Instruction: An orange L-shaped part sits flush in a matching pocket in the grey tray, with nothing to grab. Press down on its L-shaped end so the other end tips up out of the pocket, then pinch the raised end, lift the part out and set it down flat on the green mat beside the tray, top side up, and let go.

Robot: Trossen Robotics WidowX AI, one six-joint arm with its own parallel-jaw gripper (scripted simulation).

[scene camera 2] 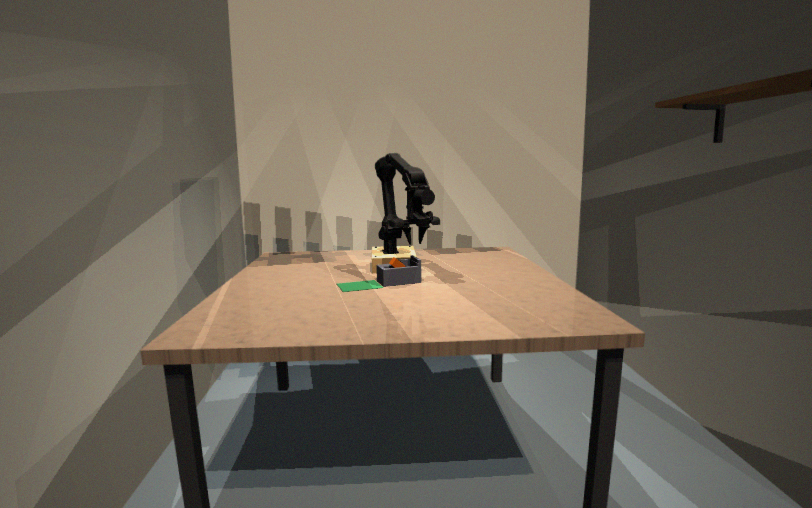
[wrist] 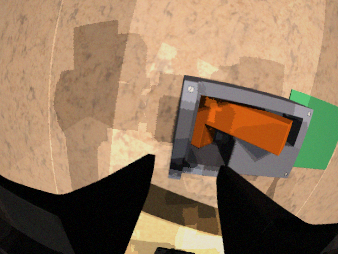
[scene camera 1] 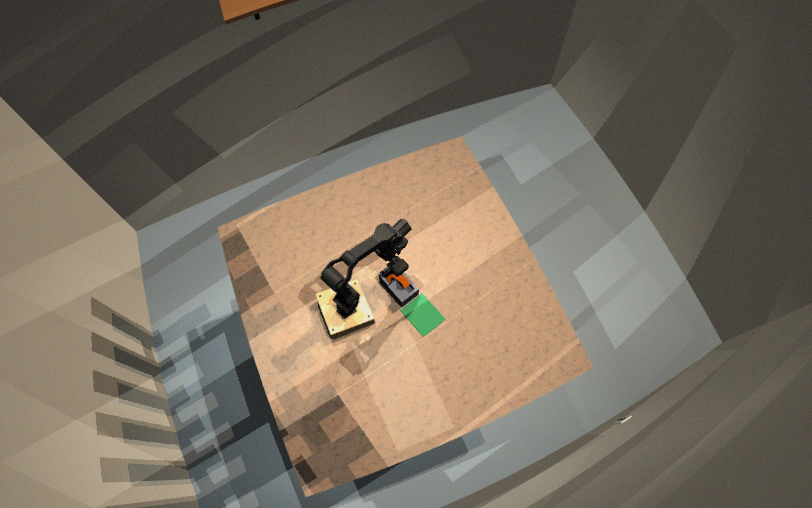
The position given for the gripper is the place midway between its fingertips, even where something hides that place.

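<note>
An orange L-shaped part (wrist: 269, 131) and a green mat (scene camera 1: 420, 312) are visible. So is the gripper (scene camera 2: 415, 244); the wrist view includes the gripper (wrist: 187, 167) too.
</note>
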